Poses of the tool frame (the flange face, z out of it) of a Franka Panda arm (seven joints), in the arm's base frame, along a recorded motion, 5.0 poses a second.
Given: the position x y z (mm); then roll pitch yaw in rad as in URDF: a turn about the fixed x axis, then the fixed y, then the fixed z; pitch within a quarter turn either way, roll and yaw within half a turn.
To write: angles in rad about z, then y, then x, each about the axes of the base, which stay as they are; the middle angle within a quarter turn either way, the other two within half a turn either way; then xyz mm. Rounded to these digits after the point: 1 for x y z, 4 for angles.
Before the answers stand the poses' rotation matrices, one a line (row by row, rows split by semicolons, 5 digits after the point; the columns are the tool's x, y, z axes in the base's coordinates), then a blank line. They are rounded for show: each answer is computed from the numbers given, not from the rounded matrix.
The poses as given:
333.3 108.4 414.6 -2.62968 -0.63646 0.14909
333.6 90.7 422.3 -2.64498 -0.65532 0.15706
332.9 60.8 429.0 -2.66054 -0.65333 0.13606
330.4 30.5 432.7 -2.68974 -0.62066 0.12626
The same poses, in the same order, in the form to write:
0.79528 0.41741 0.43965; 0.11946 -0.81889 0.56138; 0.59435 -0.39394 -0.70111
0.78309 0.42430 0.45468; 0.12401 -0.82296 0.55439; 0.60941 -0.37775 -0.69708
0.78673 0.39890 0.47111; 0.10771 -0.84017 0.53153; 0.60783 -0.36742 -0.70394
0.80702 0.36520 0.46406; 0.10244 -0.86050 0.49904; 0.58157 -0.35520 -0.73185

-0.4833 0.4552 -2.4664 333.3 108.4 414.6
-0.4965 0.4720 -2.4697 333.6 90.7 422.3
-0.4693 0.4905 -2.4949 332.9 60.8 429.0
-0.4250 0.4826 -2.5431 330.4 30.5 432.7

